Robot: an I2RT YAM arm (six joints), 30 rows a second.
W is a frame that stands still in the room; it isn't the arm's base.
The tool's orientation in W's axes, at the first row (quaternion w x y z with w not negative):
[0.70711, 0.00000, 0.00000, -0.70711]
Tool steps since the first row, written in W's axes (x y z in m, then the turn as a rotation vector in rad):
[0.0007, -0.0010, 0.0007, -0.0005, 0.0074, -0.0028]
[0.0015, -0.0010, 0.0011, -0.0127, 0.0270, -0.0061]
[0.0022, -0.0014, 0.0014, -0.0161, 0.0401, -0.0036]
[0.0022, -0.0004, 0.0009, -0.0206, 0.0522, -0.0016]
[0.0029, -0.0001, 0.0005, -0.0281, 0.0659, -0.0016]
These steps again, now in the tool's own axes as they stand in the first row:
[0.0010, 0.0007, 0.0007, -0.0074, -0.0005, -0.0028]
[0.0010, 0.0015, 0.0011, -0.0270, -0.0127, -0.0061]
[0.0014, 0.0022, 0.0014, -0.0401, -0.0161, -0.0036]
[0.0004, 0.0022, 0.0009, -0.0522, -0.0206, -0.0016]
[0.0001, 0.0029, 0.0005, -0.0659, -0.0281, -0.0016]

